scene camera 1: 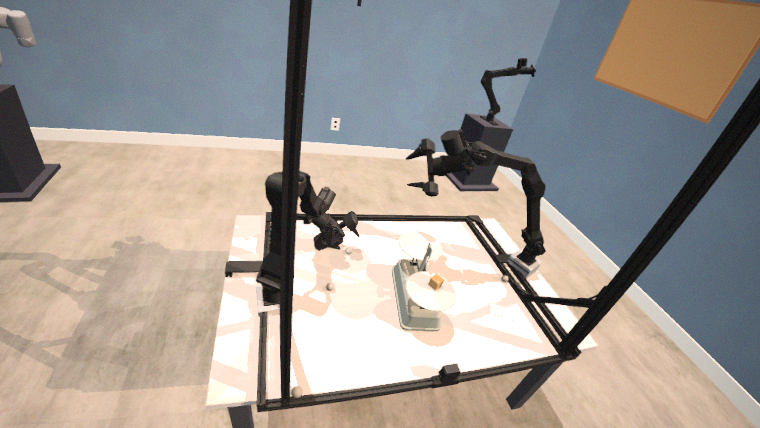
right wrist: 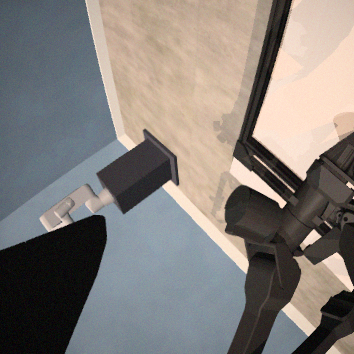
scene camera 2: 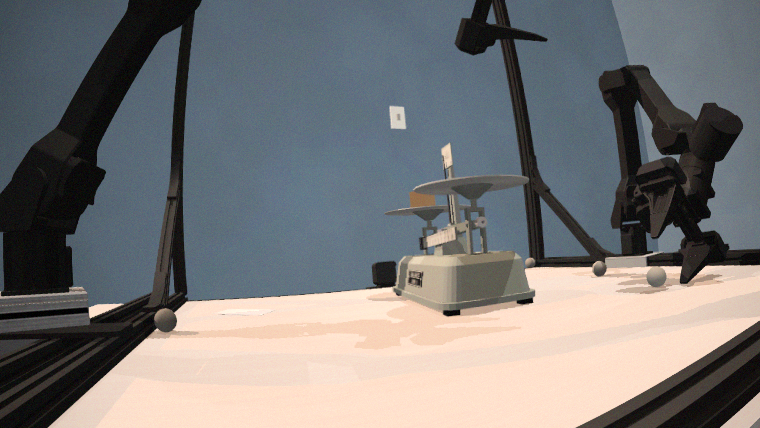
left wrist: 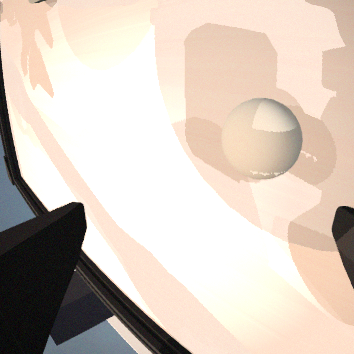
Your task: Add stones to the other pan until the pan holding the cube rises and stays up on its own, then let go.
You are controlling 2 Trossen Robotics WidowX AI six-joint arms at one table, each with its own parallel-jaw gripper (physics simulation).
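Places are measured from the left arm's base along level axes (x down, y right, z back), in millimetres.
Where they show: left gripper, fingertip midpoint: [scene camera 1: 349, 242] [scene camera 2: 669, 261] [left wrist: 215, 218]; right gripper, fingertip midpoint: [scene camera 1: 406, 171] [right wrist: 230, 233] [scene camera 2: 559, 4]; left arm's base, origin of the base link: [scene camera 1: 273, 296] [scene camera 2: 634, 254]; right arm's base, origin of the base link: [scene camera 1: 526, 258] [scene camera 2: 37, 292].
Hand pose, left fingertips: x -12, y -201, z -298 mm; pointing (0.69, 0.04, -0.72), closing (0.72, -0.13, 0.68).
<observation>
Each offset is from my left fingertips to the top centre of the thing. "pt": to the spot under its first point.
An orange cube @(dx -140, dy +353, dz -148 mm) [scene camera 1: 436, 281] [scene camera 2: 422, 199] sits on the near pan @(pt dx -110, dy +381, dz -79 mm) [scene camera 1: 418, 296] of the scale @(dx -199, dy +276, dz -155 mm) [scene camera 1: 420, 322] [scene camera 2: 461, 281]. In scene camera 2 this pan is lower; the other pan @(dx -122, dy +185, dz -181 mm) [scene camera 1: 412, 244] [scene camera 2: 494, 182] is higher and bears no stone. My left gripper [scene camera 1: 343, 240] [scene camera 2: 671, 258] [left wrist: 215, 218] is open, low over the table. A pale round stone @(dx +6, dy +23, dz +6 mm) [scene camera 1: 348, 250] [scene camera 2: 656, 276] [left wrist: 262, 138] lies near its fingertips, not gripped; in the left wrist view it shows beyond the fingertip line, right of the middle. My right gripper [scene camera 1: 407, 171] is open and empty, high behind the scale.
Other stones lie left of the scale @(dx +6, dy +186, dz +117 mm) [scene camera 1: 330, 286] [scene camera 2: 599, 268], by the right rail @(dx +6, dy +277, dz -558 mm) [scene camera 1: 505, 278] [scene camera 2: 165, 320] and at the front left corner @(pt dx +8, dy +509, dz +282 mm) [scene camera 1: 296, 391] [scene camera 2: 530, 262]. A black frame borders the table, with upright posts. A small black box @(pt dx -18, dy +576, dz -104 mm) [scene camera 1: 449, 373] [scene camera 2: 383, 273] sits on the front rail.
</observation>
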